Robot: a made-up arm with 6 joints.
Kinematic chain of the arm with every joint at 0, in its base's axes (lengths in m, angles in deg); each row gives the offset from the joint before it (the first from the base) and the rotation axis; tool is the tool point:
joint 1: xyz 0 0 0.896 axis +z
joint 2: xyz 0.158 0 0 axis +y
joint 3: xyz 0 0 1.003 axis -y
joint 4: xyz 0 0 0.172 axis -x
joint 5: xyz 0.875 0 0 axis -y
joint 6: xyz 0.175 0 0 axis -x
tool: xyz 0 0 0
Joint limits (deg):
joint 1: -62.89..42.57
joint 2: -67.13..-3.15
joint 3: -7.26..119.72
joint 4: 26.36..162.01
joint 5: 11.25..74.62
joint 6: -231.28..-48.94
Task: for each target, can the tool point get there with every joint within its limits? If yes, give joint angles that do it. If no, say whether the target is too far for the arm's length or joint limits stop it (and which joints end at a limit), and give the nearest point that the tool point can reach.
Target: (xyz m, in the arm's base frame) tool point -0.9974 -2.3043 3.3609
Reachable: no: too far | nearest point -0.9684 -0.8690 2.3631 | short by 1.748 m
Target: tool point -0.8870 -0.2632 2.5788
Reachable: yes | joints 19.80 -18.38 106.30 51.82 22.58 -185.20
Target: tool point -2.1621 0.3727 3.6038
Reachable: no: too far | nearest point -1.1814 0.2037 2.4581 | short by 1.518 m
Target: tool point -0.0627 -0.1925 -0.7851
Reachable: no: joint limits stop it (at a limit: joint 1, joint 2, joint 3, joint 4, joint 5) | nearest point -1.2603 -1.0559 0.8550 | short by 2.207 m
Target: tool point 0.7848 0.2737 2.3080
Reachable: yes | joints 11.75 -12.01 9.82 131.98 56.21 -192.41
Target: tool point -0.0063 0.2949 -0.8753
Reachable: no: joint limits stop it (at a limit: joint 1, joint 2, joint 3, joint 4, joint 5) | nearest point -0.6818 1.4961 0.8550 | short by 2.212 m
